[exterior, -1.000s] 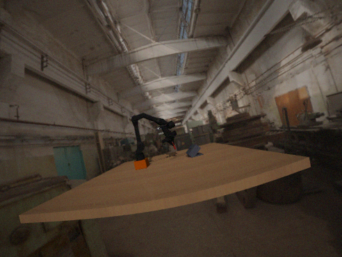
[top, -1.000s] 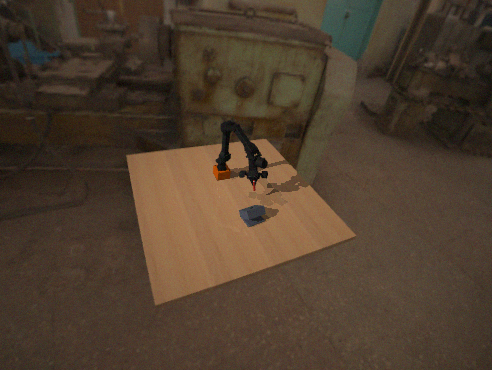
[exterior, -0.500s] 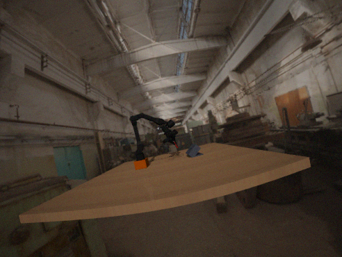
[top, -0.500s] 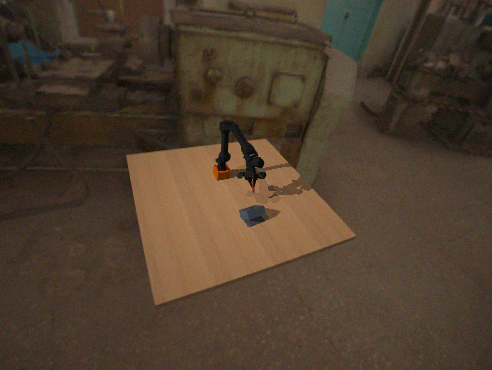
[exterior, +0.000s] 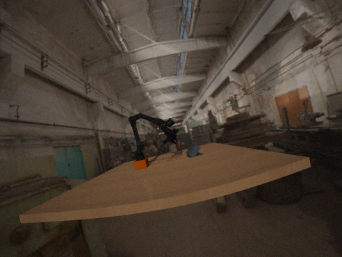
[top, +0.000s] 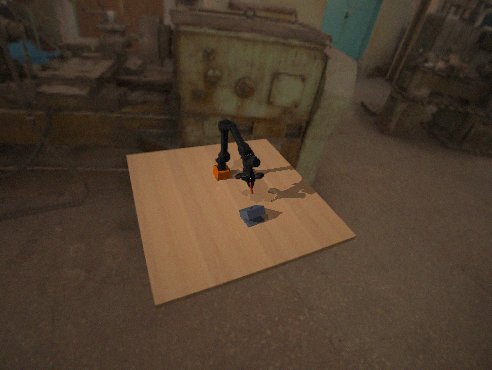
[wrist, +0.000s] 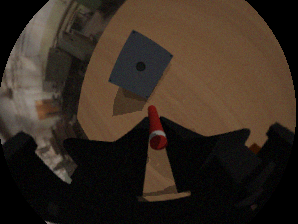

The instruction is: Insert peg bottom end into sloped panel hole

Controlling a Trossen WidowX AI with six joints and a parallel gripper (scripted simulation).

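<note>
Right now the blue-grey sloped panel is 13 cm ahead of my gripper tip, 2 cm to the right of it and 9 cm below it.
</note>
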